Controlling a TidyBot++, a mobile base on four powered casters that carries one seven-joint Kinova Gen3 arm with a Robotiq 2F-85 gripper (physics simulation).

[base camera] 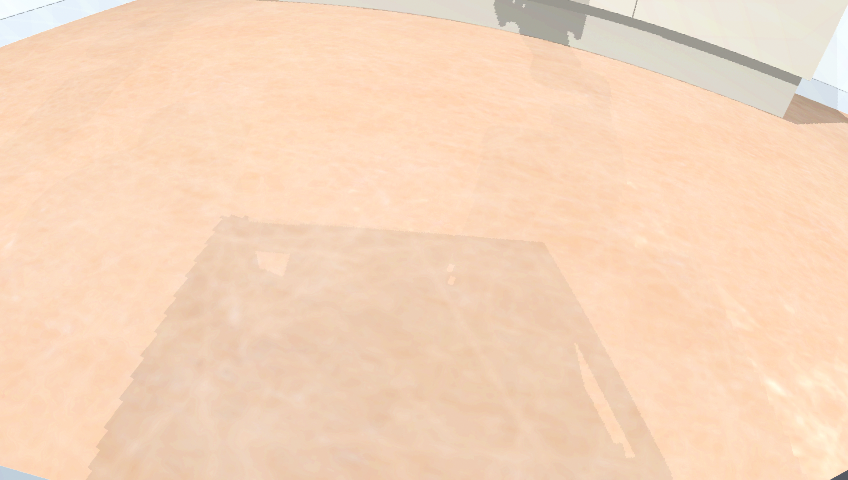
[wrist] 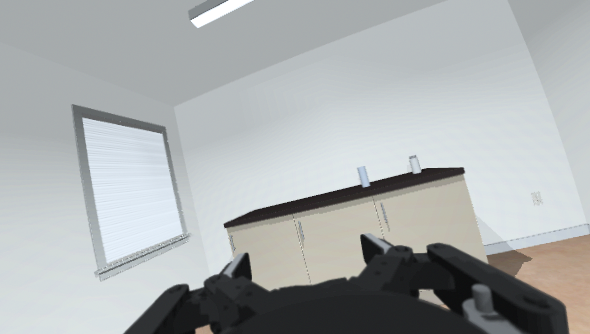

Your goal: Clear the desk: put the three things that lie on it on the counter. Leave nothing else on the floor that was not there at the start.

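Places are measured from the arm's base along level axes (x ahead, y left, z up), in centimetres.
Where they show: gripper, between the fingertips: [wrist: 306, 256].
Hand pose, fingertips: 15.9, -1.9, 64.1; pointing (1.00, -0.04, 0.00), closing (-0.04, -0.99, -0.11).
Note:
Each offset is from my fingertips to the top centre of the thing, as dx, dy, dz. "spot": to the spot under its first point. Level surfaces: height alone.
The counter @(dz -12.7) [wrist: 310, 199] has a dark top and cream cabinet doors and stands ahead in the wrist view; its lower front @(spot: +111.6, -86.7, -84.1) [base camera: 731, 35] shows at the top right of the base view. A pale blue cylinder @(+145.7, -65.8, +4.3) [wrist: 363, 177] stands upright on the counter top. A small whitish container with a grey top @(+138.5, -108.5, +2.1) [wrist: 415, 165] stands on it farther right, near the right end. My gripper [wrist: 306, 256] is open, with no thing between its fingers, and is some distance from the counter. The desk does not show in either view.
A wall runs behind the counter, with a socket [wrist: 536, 198] to its right. A window [wrist: 135, 187] is in the left wall. The orange-tan floor @(dz -103.7) [base camera: 386, 136] stretches to the counter's base, with shadows across it. A ceiling lamp [wrist: 220, 11] hangs above.

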